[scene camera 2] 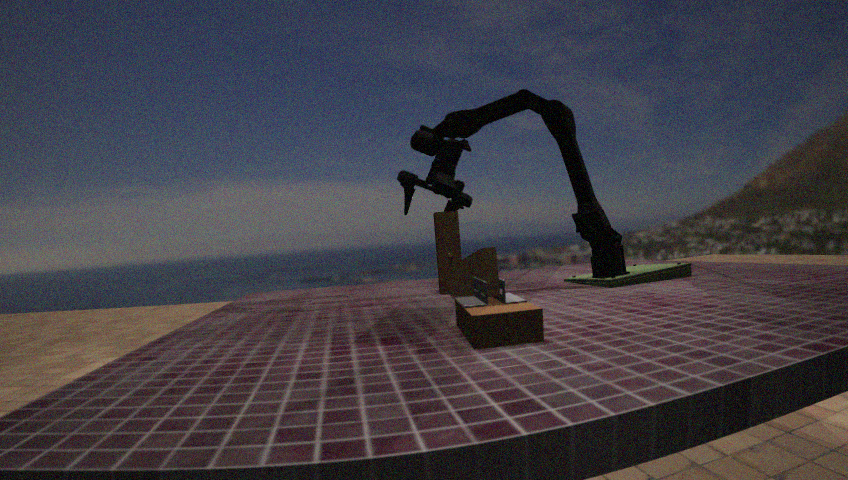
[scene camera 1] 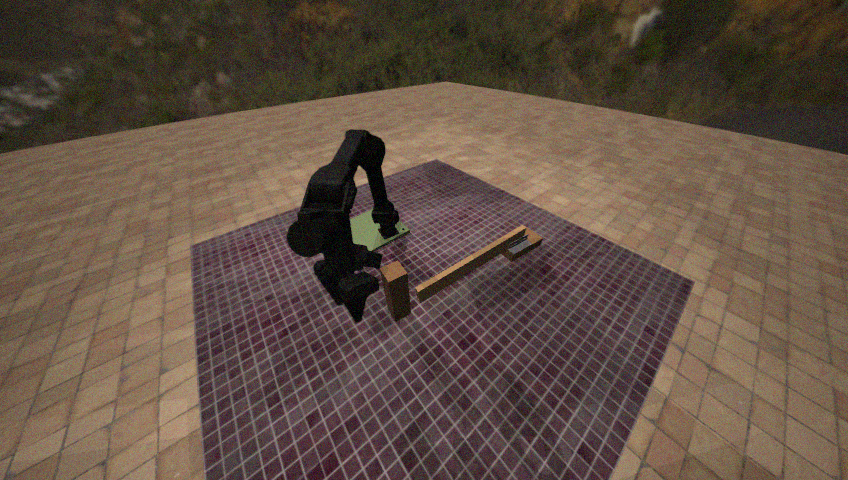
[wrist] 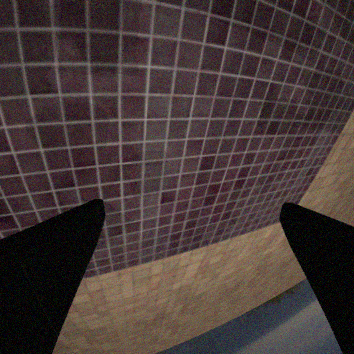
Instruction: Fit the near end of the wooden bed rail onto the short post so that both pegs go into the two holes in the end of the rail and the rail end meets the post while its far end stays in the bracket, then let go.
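Places are measured from the arm's base along level axes (x down, y back, z left), in metres.
Where they show: gripper, fingertip midpoint: (scene camera 2: 422, 221) (scene camera 1: 348, 312) (wrist: 194, 209); arm's base, link origin: (scene camera 2: 610, 275) (scene camera 1: 388, 231).
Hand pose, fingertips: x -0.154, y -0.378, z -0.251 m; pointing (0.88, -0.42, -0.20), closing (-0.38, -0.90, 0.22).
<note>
Things, the pixels of their top centre, and the offset from my fingertips. "spot": a spot on its surface instead. Level surfaces: height alone.
- metal bracket, top centre: (scene camera 2: 487, 277) (scene camera 1: 516, 237) dx +0.105, dy +0.048, dz +0.602 m
- low wooden block, top centre: (scene camera 2: 493, 303) (scene camera 1: 520, 240) dx +0.134, dy +0.048, dz +0.633 m
- upright short post, surface spot: (scene camera 2: 447, 237) spot: dx +0.047, dy +0.045, dz +0.152 m
- purple tiled table top, surface height: dx +0.170 m
The wooden rail (scene camera 1: 470, 267) (scene camera 2: 480, 267) has its far end in the metal bracket (scene camera 1: 519, 245) (scene camera 2: 480, 292) on a low wooden block (scene camera 1: 533, 239) (scene camera 2: 505, 327). Its near end stands a small gap from the upright short post (scene camera 1: 397, 294) (scene camera 2: 447, 237) in scene camera 1. Pegs and holes cannot be made out clearly. My gripper (scene camera 1: 367, 291) (scene camera 2: 427, 211) (wrist: 194, 209) is wide open and empty, fingers pointing down. It is beside the post in scene camera 1, and its fingertips are around post-top height in scene camera 2. Rail and post do not show in the wrist view.
The arm's base stands on a green plate (scene camera 1: 364, 228) (scene camera 2: 660, 273) behind the post in scene camera 1. The purple tiled table top (scene camera 1: 476, 386) (scene camera 2: 357, 386) (wrist: 135, 110) ends at an edge above a tan paved floor (scene camera 1: 743, 356) (wrist: 125, 305). The arm arches above the table.
</note>
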